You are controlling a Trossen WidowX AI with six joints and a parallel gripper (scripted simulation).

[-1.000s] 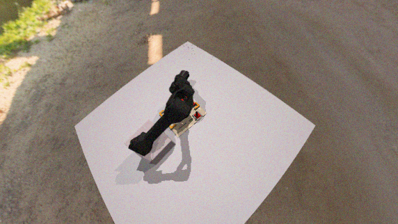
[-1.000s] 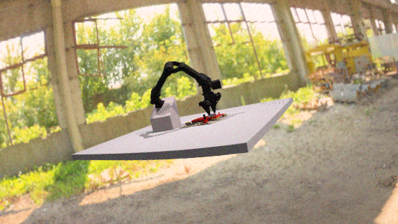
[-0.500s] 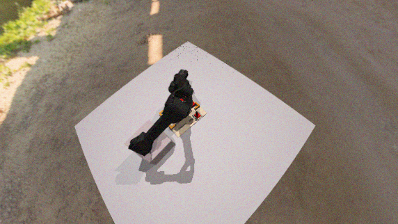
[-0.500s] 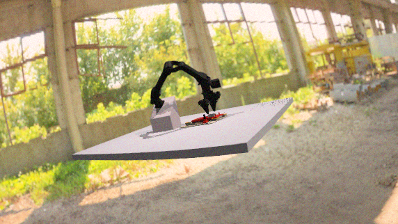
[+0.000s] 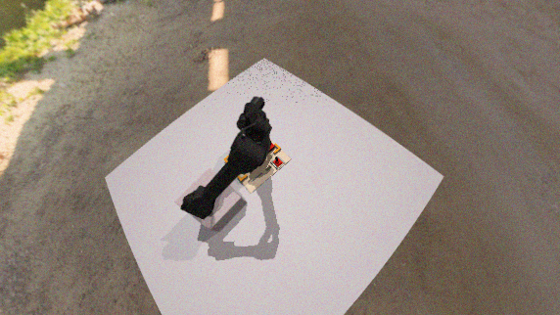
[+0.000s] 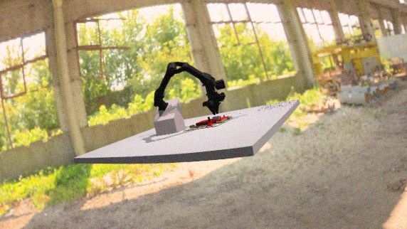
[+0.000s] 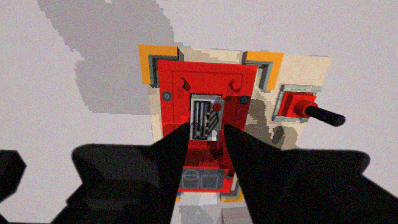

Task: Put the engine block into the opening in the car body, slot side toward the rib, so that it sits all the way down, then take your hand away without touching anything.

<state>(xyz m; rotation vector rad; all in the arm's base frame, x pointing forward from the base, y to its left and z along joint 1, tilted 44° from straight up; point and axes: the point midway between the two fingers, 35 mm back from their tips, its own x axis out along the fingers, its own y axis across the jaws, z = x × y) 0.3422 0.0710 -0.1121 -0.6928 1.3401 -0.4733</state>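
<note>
My gripper tip is 30 mm above the grey engine block. Round my gripper tip: beige board 40 mm below, 40 mm behind, 30 mm to the right.
</note>
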